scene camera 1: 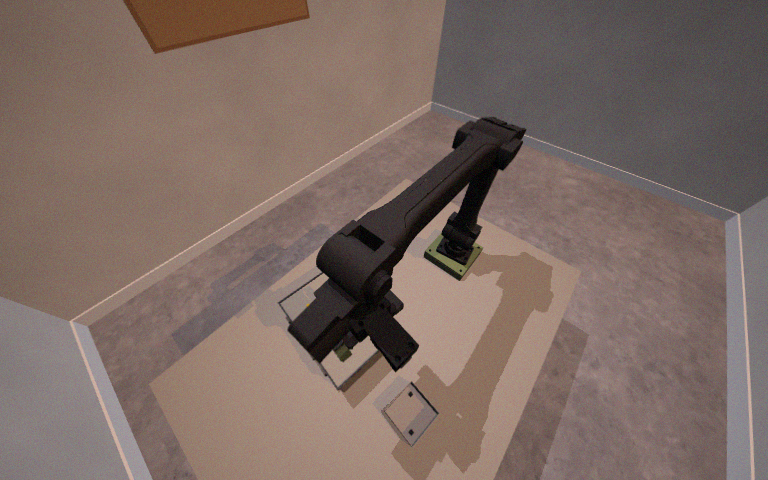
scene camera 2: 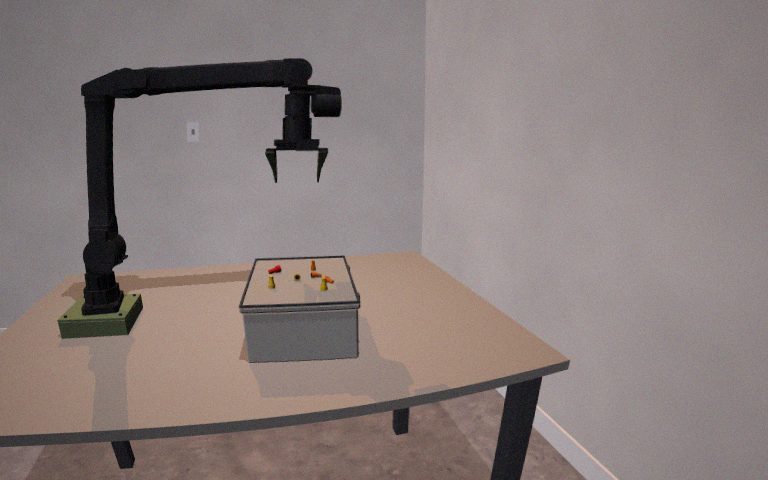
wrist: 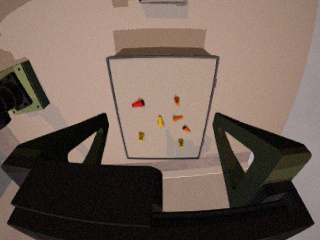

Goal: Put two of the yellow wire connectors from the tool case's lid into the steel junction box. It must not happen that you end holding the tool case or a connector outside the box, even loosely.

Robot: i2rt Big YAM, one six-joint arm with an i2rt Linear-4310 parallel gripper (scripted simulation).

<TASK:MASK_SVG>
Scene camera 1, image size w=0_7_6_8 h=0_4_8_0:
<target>grey tool case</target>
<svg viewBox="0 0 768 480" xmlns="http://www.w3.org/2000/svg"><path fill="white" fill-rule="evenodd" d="M369 336L350 350L352 355L345 362L341 362L332 350L320 363L324 376L329 377L337 390L346 392L383 356L375 348ZM323 272L278 302L286 314L286 320L289 324L307 307L307 304L310 304L316 298L314 292L329 279Z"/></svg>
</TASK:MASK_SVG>
